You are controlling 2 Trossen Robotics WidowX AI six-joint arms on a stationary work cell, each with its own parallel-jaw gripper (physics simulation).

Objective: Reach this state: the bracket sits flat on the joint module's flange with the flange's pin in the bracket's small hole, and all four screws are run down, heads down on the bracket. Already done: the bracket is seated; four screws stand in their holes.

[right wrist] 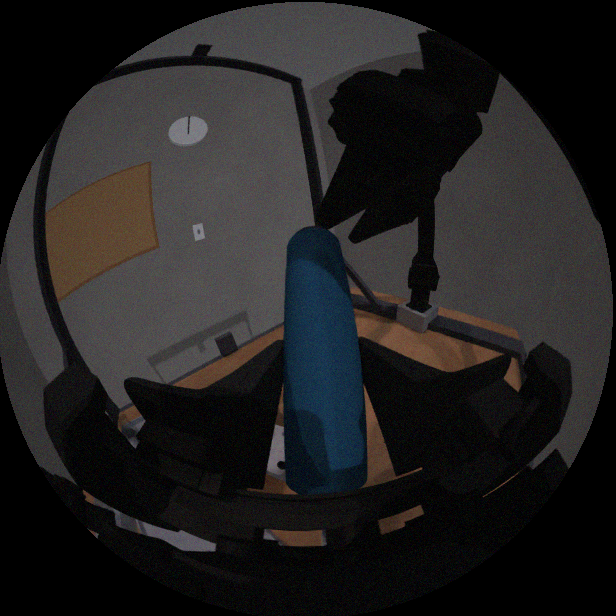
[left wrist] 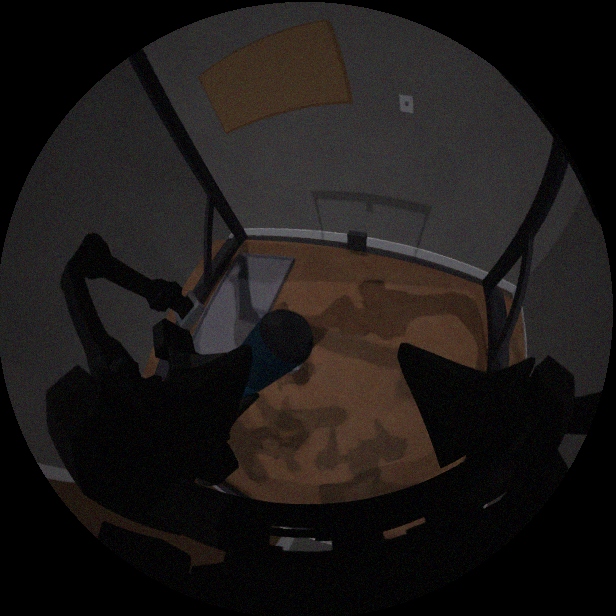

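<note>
In the right wrist view my right gripper (right wrist: 321, 350) is shut on the blue handle of a screwdriver (right wrist: 322, 367), which stands nearly upright. Beside the handle's lower end a small piece of the white bracket (right wrist: 276, 453) shows, with one dark hole. The screws and the flange are hidden. In the left wrist view the same blue handle (left wrist: 275, 347) leans out from behind my left finger, held by the dark right arm (left wrist: 166, 339). My left gripper (left wrist: 324, 353) is open and empty above the table; it also shows in the right wrist view (right wrist: 396, 143), high up.
A grey tray (left wrist: 241, 304) lies at the table's far left corner. Black frame posts (left wrist: 517, 258) stand at the table's corners, and a pale rail (left wrist: 367, 244) runs along the far edge. The wooden table top (left wrist: 356, 367) spreads between my left fingers.
</note>
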